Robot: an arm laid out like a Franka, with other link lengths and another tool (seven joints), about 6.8 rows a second.
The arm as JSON. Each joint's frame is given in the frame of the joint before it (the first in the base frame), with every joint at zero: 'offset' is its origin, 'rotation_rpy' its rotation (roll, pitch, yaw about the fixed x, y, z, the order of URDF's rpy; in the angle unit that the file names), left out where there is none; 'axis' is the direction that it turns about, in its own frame. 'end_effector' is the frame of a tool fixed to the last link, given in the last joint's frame.
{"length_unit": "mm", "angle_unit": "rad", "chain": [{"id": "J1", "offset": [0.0, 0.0, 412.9], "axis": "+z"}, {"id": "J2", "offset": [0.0, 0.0, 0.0], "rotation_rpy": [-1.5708, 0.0, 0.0], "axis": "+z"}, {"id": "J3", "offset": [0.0, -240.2, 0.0], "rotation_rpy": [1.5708, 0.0, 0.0], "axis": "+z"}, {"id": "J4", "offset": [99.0, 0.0, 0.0], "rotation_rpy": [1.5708, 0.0, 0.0], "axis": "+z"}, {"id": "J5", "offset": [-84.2, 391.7, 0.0], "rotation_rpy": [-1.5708, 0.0, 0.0], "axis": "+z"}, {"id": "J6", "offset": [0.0, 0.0, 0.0], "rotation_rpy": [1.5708, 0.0, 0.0], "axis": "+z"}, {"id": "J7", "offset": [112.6, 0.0, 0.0], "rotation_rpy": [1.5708, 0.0, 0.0], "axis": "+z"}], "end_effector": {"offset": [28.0, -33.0, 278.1], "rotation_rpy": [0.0, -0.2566, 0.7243]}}
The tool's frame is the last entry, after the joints.
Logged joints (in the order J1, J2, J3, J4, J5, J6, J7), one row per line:
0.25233, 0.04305, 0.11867, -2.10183, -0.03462, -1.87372, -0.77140
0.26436, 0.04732, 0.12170, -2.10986, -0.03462, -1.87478, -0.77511
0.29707, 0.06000, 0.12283, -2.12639, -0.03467, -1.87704, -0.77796
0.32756, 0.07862, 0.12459, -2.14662, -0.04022, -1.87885, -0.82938
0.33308, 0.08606, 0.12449, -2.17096, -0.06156, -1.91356, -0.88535
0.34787, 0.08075, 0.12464, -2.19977, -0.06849, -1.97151, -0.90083
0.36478, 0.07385, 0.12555, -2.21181, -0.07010, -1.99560, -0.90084
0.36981, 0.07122, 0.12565, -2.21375, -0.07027, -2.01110, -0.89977
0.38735, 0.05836, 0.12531, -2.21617, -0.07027, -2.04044, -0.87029
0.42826, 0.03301, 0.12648, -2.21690, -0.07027, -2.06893, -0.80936
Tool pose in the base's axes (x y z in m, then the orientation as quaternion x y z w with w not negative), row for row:
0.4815, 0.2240, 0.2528, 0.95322, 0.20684, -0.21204, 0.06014
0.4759, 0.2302, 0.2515, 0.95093, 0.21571, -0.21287, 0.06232
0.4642, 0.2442, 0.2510, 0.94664, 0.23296, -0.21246, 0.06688
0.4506, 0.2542, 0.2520, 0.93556, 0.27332, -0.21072, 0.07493
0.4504, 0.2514, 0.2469, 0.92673, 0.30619, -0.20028, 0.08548
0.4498, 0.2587, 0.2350, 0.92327, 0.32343, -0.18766, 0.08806
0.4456, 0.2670, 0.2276, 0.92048, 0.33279, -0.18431, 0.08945
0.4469, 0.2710, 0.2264, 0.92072, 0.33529, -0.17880, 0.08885
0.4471, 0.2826, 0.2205, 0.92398, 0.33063, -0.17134, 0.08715
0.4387, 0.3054, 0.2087, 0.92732, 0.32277, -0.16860, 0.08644
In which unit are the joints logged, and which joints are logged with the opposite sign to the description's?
The joints are logged in radians. Opposite sign: J2, J6.
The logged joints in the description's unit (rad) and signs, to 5 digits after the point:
0.25233, -0.04305, 0.11867, -2.10183, -0.03462, 1.87372, -0.77140
0.26436, -0.04732, 0.12170, -2.10986, -0.03462, 1.87478, -0.77511
0.29707, -0.06000, 0.12283, -2.12639, -0.03467, 1.87704, -0.77796
0.32756, -0.07862, 0.12459, -2.14662, -0.04022, 1.87885, -0.82938
0.33308, -0.08606, 0.12449, -2.17096, -0.06156, 1.91356, -0.88535
0.34787, -0.08075, 0.12464, -2.19977, -0.06849, 1.97151, -0.90083
0.36478, -0.07385, 0.12555, -2.21181, -0.07010, 1.99560, -0.90084
0.36981, -0.07122, 0.12565, -2.21375, -0.07027, 2.01110, -0.89977
0.38735, -0.05836, 0.12531, -2.21617, -0.07027, 2.04044, -0.87029
0.42826, -0.03301, 0.12648, -2.21690, -0.07027, 2.06893, -0.80936

